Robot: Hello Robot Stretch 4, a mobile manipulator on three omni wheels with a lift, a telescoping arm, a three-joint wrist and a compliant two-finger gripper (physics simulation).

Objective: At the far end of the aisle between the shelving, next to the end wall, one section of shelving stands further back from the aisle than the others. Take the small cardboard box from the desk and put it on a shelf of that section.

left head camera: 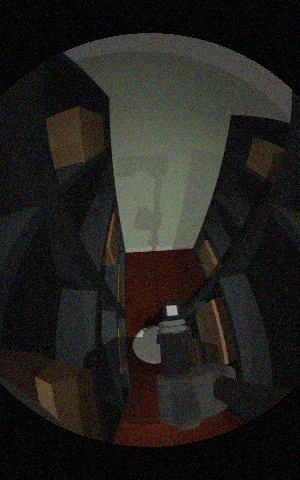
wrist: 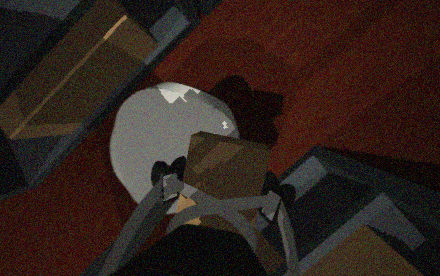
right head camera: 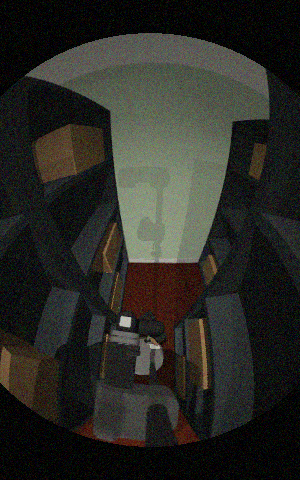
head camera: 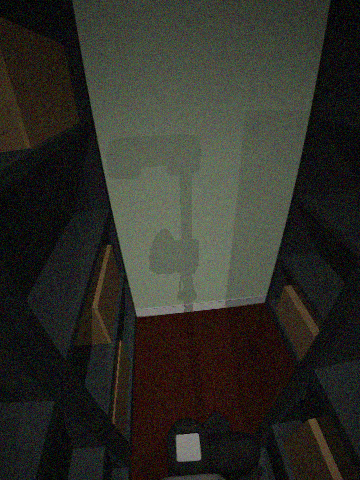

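Where they show: gripper, between the fingertips: (wrist: 223, 179); robot's base, origin of its link: (left head camera: 152, 343) (wrist: 183, 143) (right head camera: 142, 354).
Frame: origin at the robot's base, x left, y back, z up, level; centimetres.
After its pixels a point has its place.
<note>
The small cardboard box (wrist: 230, 162) @[x -7.5, y -19.2, z 78.5 cm] is between the two fingers of my gripper (wrist: 223, 179) @[x -8.8, y -17.0, z 73.7 cm] in the wrist view, over the robot's pale round base. The gripper is shut on it; the fingers partly cover its lower part. In the head view the dark wrist (head camera: 220, 447) @[x -5.1, y -17.6, z 107.6 cm] shows at the bottom, and the box is hidden there. At the far right, next to the end wall (head camera: 215, 100) @[x -23.3, y -131.3, z 146.2 cm] (left head camera: 170, 125) @[x -16.1, y -130.9, z 160.7 cm] (right head camera: 170, 120) @[x -16.2, y -130.9, z 175.3 cm], a dark shelving section (head camera: 312, 267) @[x -89.7, y -114.7, z 50.6 cm] seems to stand further back than the nearer right one. It holds a cardboard box low down. The desk does not show.
Dark shelving flanks the narrow red floor (head camera: 200, 350) @[x -13.6, y -94.8, z -2.7 cm] (left head camera: 160, 280) @[x -14.8, y -79.4, z -2.8 cm] (right head camera: 160, 290) @[x -15.6, y -82.9, z -2.7 cm] closely on both sides. Larger cardboard boxes stand on the left shelves, one high up (head camera: 40, 95) @[x 33.8, y -80.9, z 153.3 cm] (left head camera: 67, 137) @[x 39.4, y -66.8, z 155.4 cm] (right head camera: 70, 152) @[x 34.3, y -67.1, z 153.8 cm]. The nearer right shelving holds a low box (left head camera: 215, 330) @[x -34.8, y -6.0, z 73.8 cm] (right head camera: 196, 350) @[x -34.7, y -6.8, z 69.1 cm]. Its upright juts toward the aisle.
</note>
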